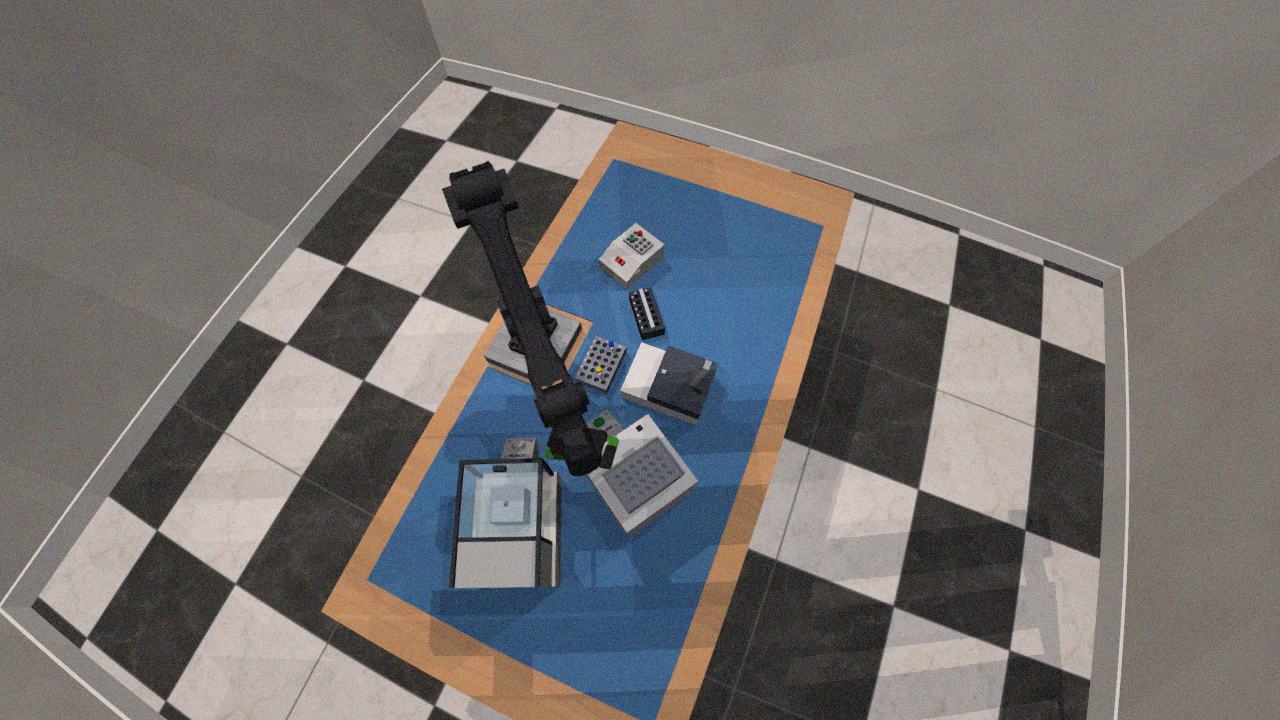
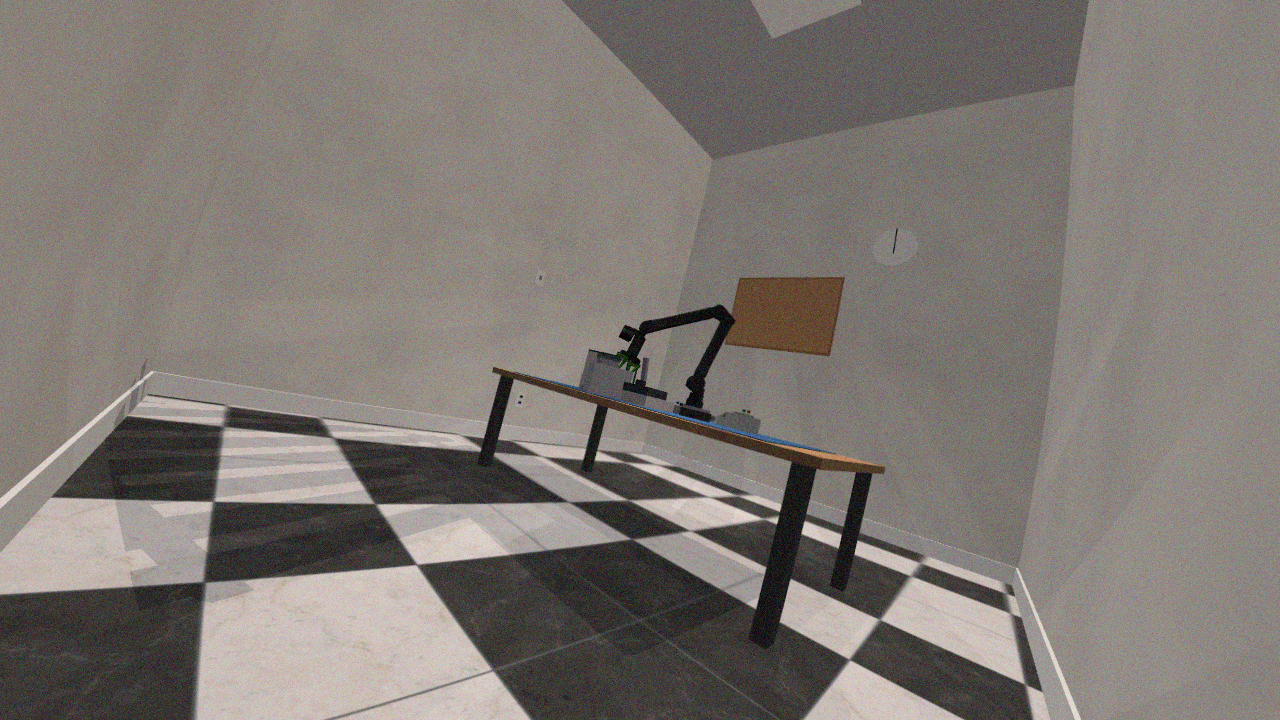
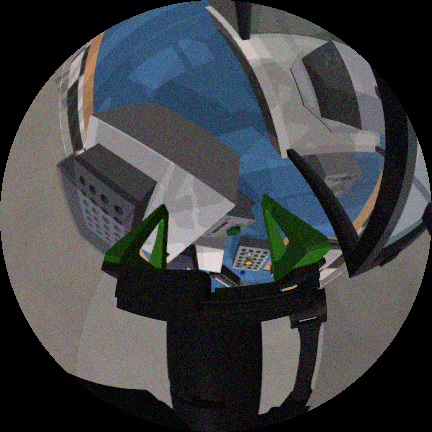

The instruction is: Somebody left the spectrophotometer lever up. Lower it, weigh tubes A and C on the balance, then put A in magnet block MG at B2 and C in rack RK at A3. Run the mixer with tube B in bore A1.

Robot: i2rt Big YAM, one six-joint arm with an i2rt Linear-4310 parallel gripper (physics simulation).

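Places are measured from the arm's base along level axes (x ahead, y left, z up), in metres.
Pixels of known places: gripper, between the fingertips: [image 3: 212, 202].
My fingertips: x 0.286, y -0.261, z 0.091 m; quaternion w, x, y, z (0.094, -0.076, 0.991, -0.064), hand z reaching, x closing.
Observation:
Behind a point stands the place of what it marks.
My gripper [image 1: 583, 447] {z 0.091, x 0.286, y -0.261 m} [image 2: 628, 361] {z 0.091, x 0.286, y -0.261 m} [image 3: 212, 202] {z 0.091, x 0.286, y -0.261 m} has green fingers spread wide and empty. It hangs above the table between the balance [image 1: 496, 562] {z 0.168, x 0.218, y -0.515 m} [image 2: 604, 371] [image 3: 270, 85] {z 0.039, x 0.243, y -0.380 m} and a white mixer-like device with a grey bored block [image 1: 644, 474] {z 0.155, x 0.408, y -0.255 m} [image 3: 105, 205] {z 0.150, x 0.347, y -0.296 m}. The grey rack [image 1: 600, 358] {z -0.020, x 0.182, y 0.013 m} [image 3: 257, 250] {z -0.012, x 0.180, y -0.044 m} bears a yellow cap [image 1: 598, 368] {z 0.019, x 0.198, y -0.029 m} [image 3: 249, 261] {z 0.018, x 0.198, y -0.035 m} and a blue cap [image 1: 611, 343] {z 0.019, x 0.200, y 0.046 m} [image 3: 242, 273] {z 0.019, x 0.199, y 0.043 m}. Tube letters are unreadable. A black block [image 1: 646, 311] {z 0.011, x 0.246, y 0.168 m} [image 3: 227, 279] {z -0.003, x 0.232, y 0.168 m} with a pale strip looks like the magnet block. A white device with a dark top [image 1: 675, 380] {z 0.044, x 0.386, y 0.001 m} looks like the spectrophotometer; its lever's position is unclear.
A small box with a green knob [image 1: 600, 420] {z 0.035, x 0.260, y -0.153 m} [image 3: 233, 231] {z 0.036, x 0.256, y -0.161 m} stands beside the bored device. A small grey box [image 1: 519, 445] {z 0.037, x 0.113, y -0.278 m} [image 3: 337, 172] stands by the balance. A white box with red and green spots [image 1: 631, 255] {z 0.026, x 0.146, y 0.308 m} stands at the far end. The arm's base plate [image 1: 501, 355] {z 0.002, x -0.050, y -0.083 m} is at the table edge.

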